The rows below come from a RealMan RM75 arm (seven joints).
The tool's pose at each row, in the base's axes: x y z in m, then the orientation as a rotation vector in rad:
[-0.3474, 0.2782, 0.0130, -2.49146, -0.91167, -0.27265]
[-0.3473, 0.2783, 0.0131, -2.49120, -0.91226, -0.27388]
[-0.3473, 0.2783, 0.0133, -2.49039, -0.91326, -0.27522]
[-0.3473, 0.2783, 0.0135, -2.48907, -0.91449, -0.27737]
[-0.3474, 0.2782, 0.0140, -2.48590, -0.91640, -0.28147]
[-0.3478, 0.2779, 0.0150, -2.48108, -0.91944, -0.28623]
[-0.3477, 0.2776, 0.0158, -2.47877, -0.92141, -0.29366]
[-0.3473, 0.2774, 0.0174, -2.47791, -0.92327, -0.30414]
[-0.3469, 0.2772, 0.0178, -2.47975, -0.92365, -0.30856]
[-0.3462, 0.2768, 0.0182, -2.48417, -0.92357, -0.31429]
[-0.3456, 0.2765, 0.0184, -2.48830, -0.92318, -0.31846]
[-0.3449, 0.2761, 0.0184, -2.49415, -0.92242, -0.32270]
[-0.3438, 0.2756, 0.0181, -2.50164, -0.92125, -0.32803]
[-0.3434, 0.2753, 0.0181, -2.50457, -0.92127, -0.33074]
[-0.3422, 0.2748, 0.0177, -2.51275, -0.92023, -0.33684]
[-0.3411, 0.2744, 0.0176, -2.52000, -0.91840, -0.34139]
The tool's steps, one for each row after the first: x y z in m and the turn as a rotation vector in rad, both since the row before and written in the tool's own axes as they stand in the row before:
[0.0002, 0.0000, 0.0000, -0.00028, 0.00071, -0.00067]
[0.0001, -0.0001, -0.0002, 0.00010, 0.00085, -0.00106]
[0.0001, -0.0001, -0.0002, 0.00025, 0.00148, -0.00145]
[0.0000, -0.0002, -0.0005, 0.00114, 0.00315, -0.00258]
[-0.0001, -0.0004, -0.0010, 0.00217, 0.00382, -0.00375]
[0.0002, 0.0000, -0.0008, -0.00076, 0.00493, -0.00310]
[0.0008, -0.0002, -0.0015, -0.00306, 0.00637, -0.00335]
[0.0003, 0.0003, -0.0004, -0.00319, 0.00203, -0.00079]
[0.0004, 0.0006, -0.0005, -0.00584, 0.00206, -0.00031]
[0.0004, 0.0005, -0.0003, -0.00500, 0.00126, 0.00015]
[0.0003, 0.0007, -0.0002, -0.00649, 0.00079, 0.00065]
[0.0004, 0.0012, 0.0001, -0.00824, 0.00099, 0.00098]
[0.0001, 0.0005, -0.0001, -0.00352, 0.00065, -0.00006]
[0.0005, 0.0013, 0.0002, -0.00915, 0.00116, 0.00084]
[0.0006, 0.0010, 0.0000, -0.00766, 0.00072, 0.00151]

